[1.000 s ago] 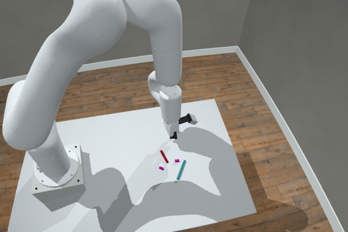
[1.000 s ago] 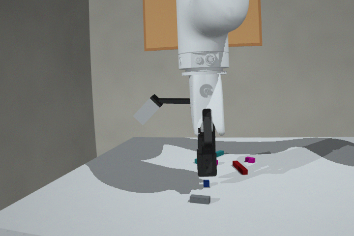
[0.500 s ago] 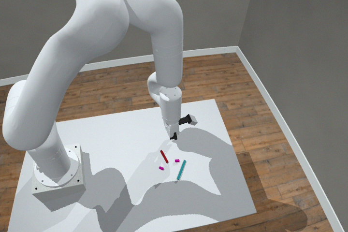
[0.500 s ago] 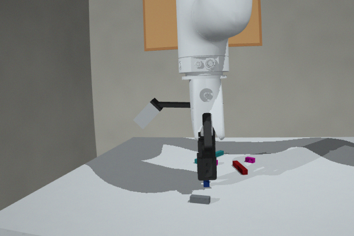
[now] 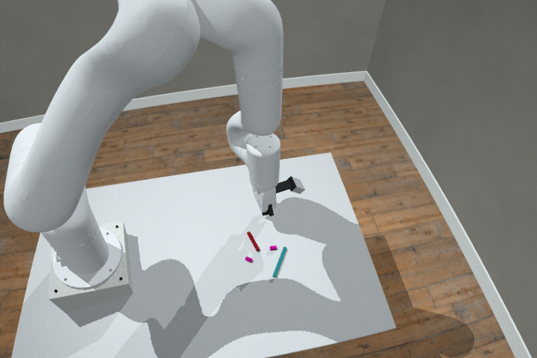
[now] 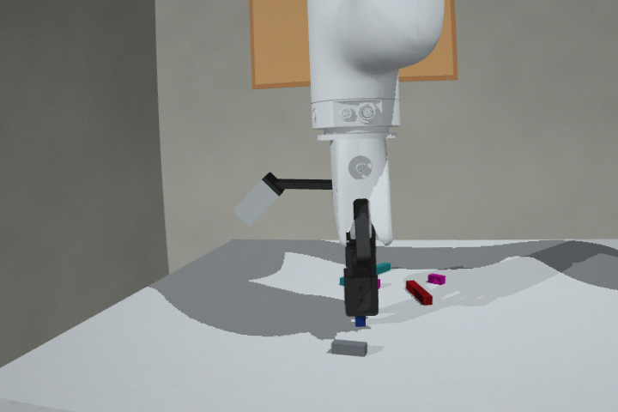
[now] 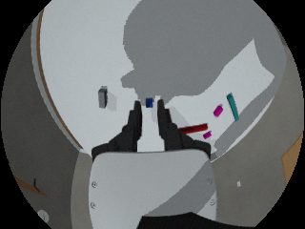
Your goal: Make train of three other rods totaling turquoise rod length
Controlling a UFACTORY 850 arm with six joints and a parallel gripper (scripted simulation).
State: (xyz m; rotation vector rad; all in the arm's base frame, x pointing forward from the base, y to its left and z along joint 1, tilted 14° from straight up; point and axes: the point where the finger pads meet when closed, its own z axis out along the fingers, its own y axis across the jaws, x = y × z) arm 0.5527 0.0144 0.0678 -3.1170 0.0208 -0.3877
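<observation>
Right now the blue rod is 30 mm below my hand. Round my hand: turquoise rod (20 mm behind, 180 mm to the right, 30 mm below); grey rod (20 mm ahead, 70 mm to the left, 30 mm below); red rod (70 mm behind, 90 mm to the right, 30 mm below).
</observation>
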